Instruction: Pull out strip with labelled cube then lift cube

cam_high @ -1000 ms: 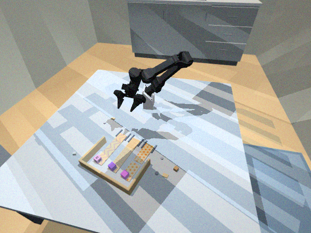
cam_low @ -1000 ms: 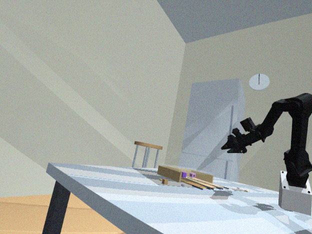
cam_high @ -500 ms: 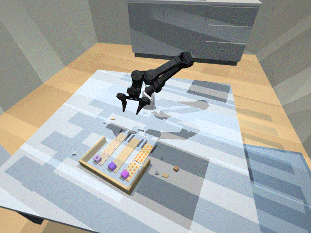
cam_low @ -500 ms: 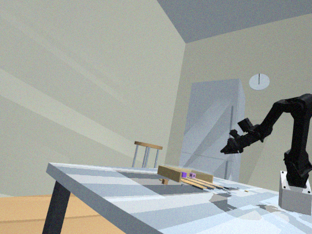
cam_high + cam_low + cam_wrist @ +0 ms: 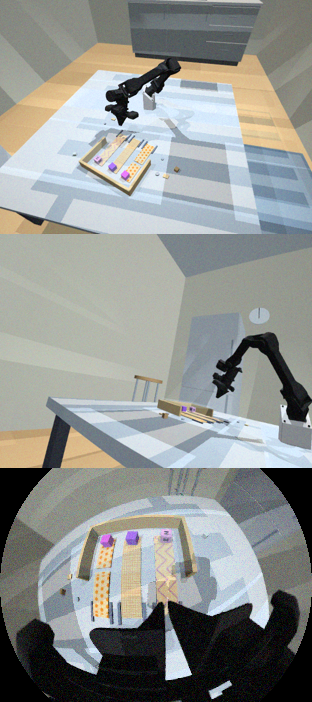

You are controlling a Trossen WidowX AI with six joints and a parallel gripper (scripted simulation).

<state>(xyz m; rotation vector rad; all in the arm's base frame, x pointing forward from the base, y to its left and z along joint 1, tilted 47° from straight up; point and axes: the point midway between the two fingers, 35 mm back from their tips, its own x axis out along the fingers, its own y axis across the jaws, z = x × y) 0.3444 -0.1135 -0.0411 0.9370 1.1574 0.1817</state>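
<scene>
My gripper tip is 13 cm above the zigzag-patterned strip, 7 cm short of it and 5 cm to the left of it. From my gripper tip the other things lie so: tan block: 33 cm to the left, 17 cm ahead, 12 cm below; then purple labelled cube: 16 cm ahead, 11 cm below, 10 cm to the right.
</scene>
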